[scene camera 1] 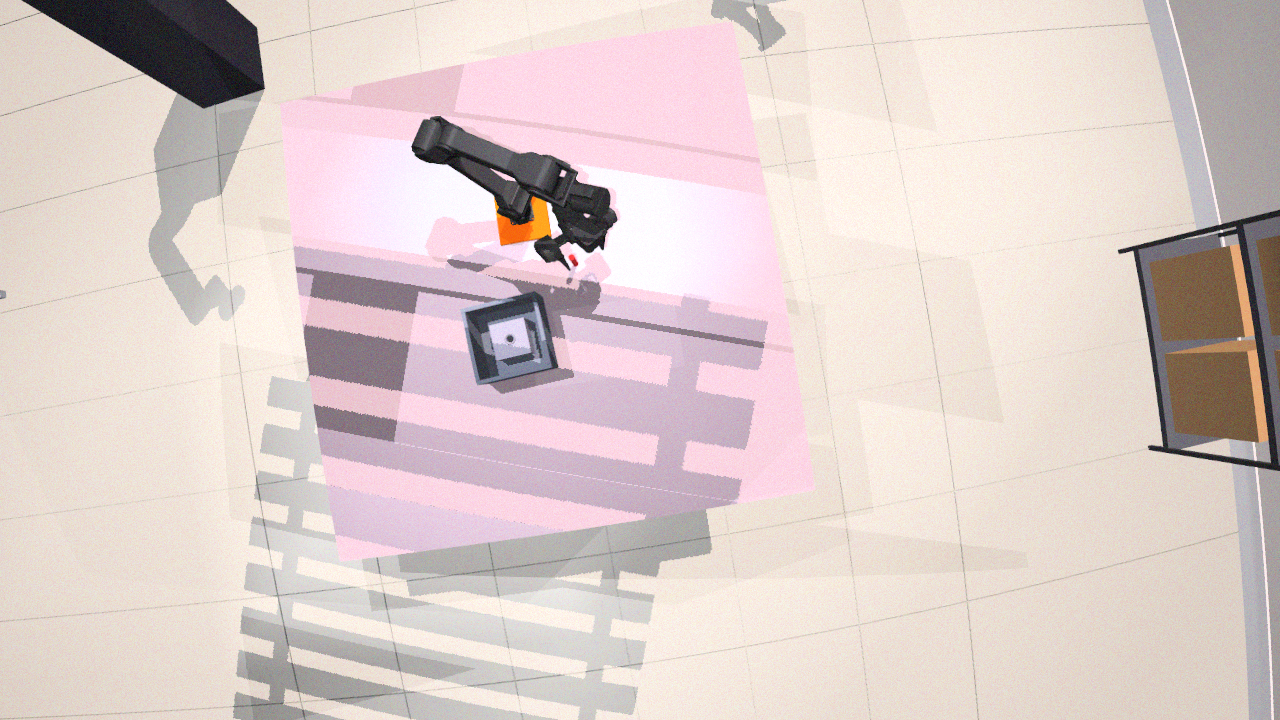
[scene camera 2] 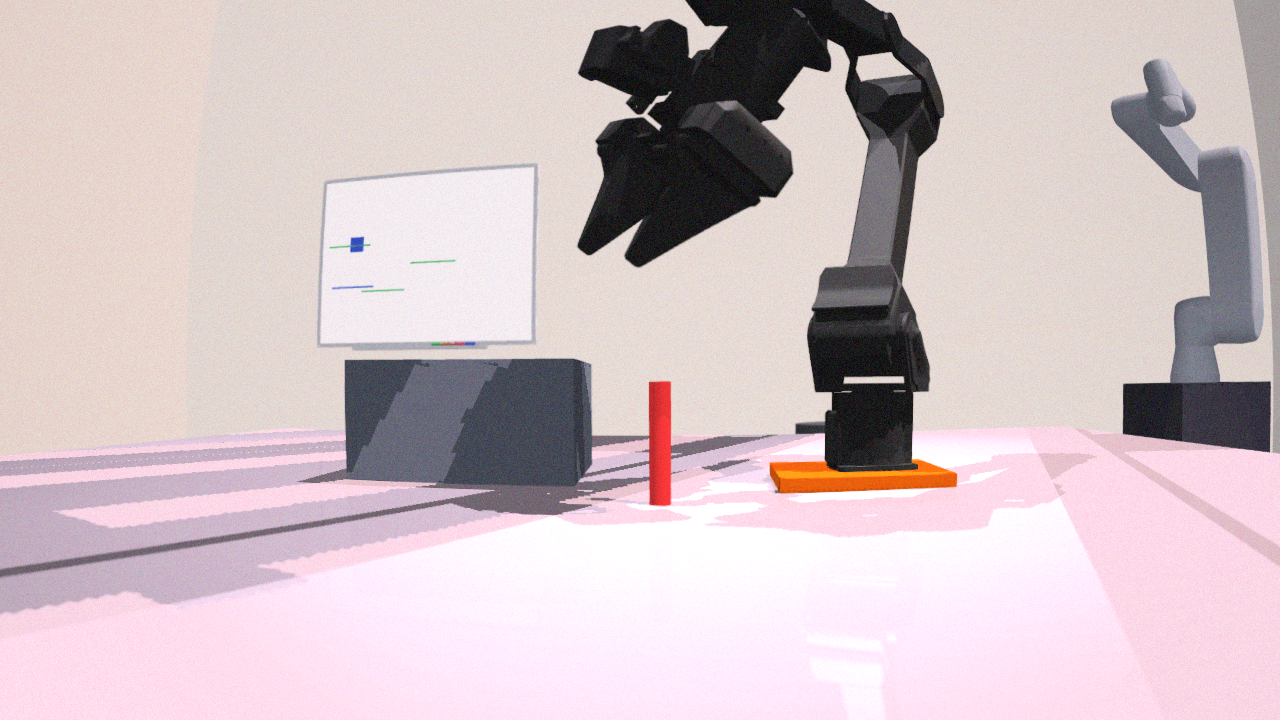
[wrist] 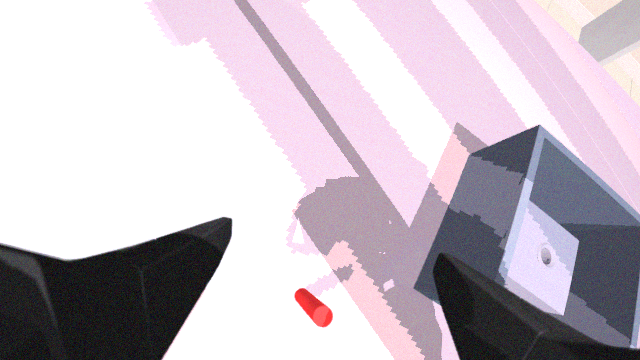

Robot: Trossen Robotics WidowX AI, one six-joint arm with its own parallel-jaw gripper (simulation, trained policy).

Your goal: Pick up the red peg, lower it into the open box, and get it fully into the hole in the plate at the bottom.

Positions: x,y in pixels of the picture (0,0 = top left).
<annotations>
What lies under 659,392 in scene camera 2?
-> A red peg.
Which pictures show the gripper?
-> Scene camera 1, scene camera 2 and the wrist view: all of them.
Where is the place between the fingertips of the gripper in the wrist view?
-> At 334,245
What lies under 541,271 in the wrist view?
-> A plate.
</annotations>
